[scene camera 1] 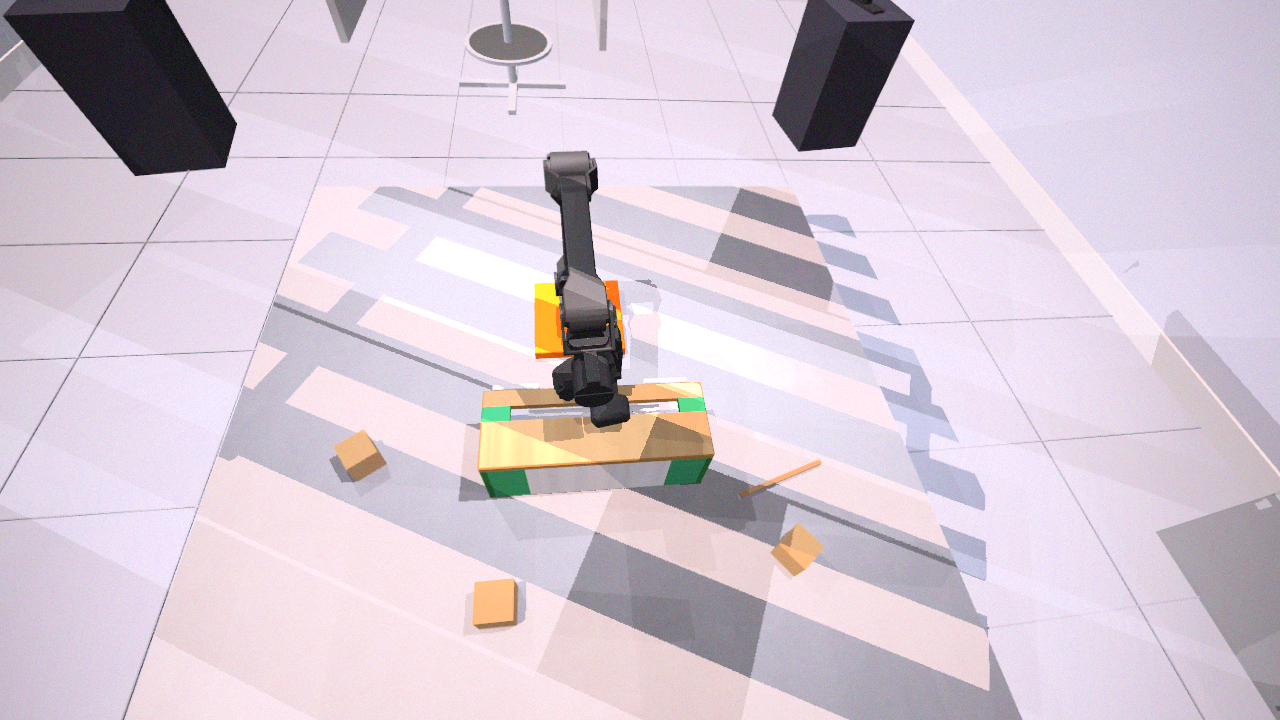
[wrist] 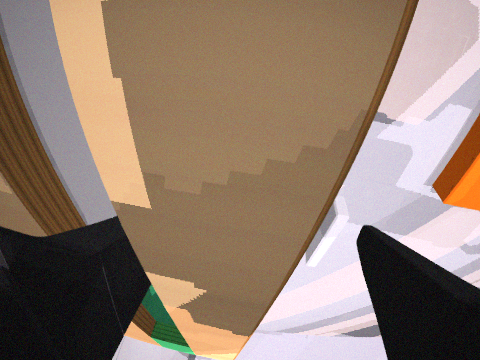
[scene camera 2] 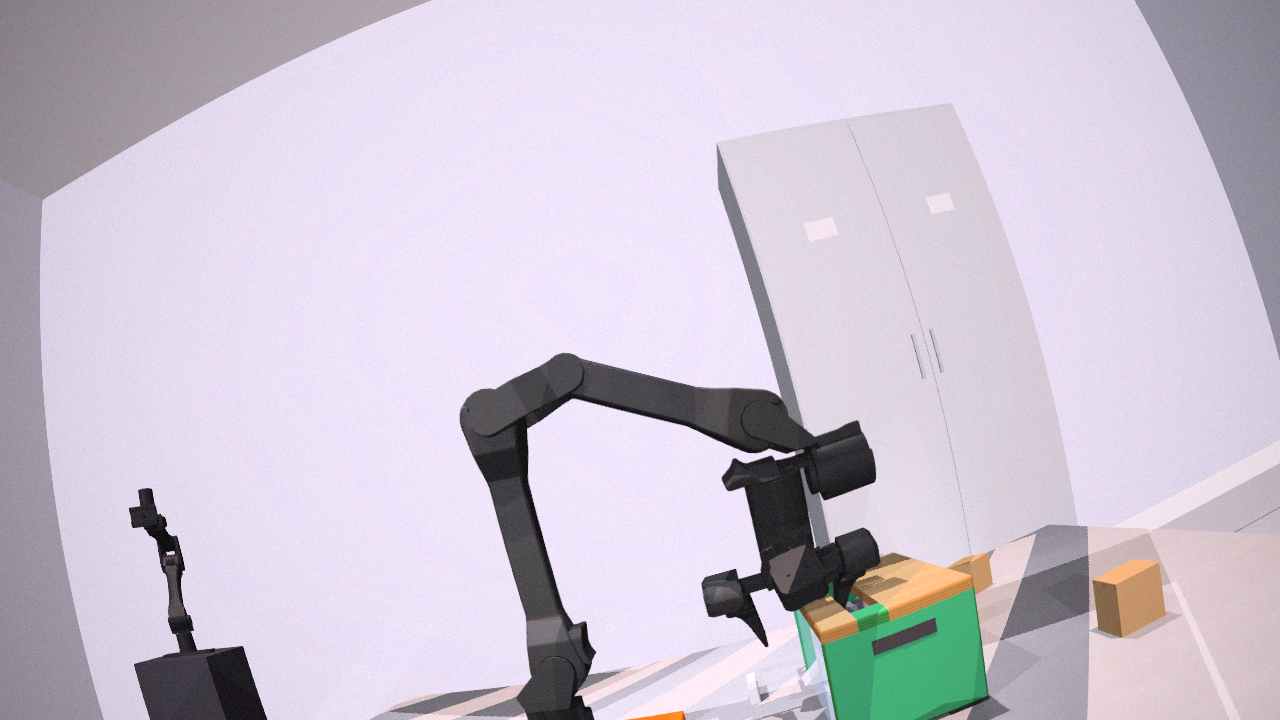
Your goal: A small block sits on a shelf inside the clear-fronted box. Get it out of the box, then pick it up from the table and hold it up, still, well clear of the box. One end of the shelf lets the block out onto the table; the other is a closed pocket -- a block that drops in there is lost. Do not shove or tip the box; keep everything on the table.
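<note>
Scene camera 2 shows the gripper [scene camera 2: 803, 634] together with a box [scene camera 2: 917, 641]. In scene camera 1 the box [scene camera 1: 531, 442] appears again, as does the gripper [scene camera 1: 620, 396]. The wrist view takes in both the gripper [wrist: 273, 221] and the box [wrist: 221, 142].
</note>
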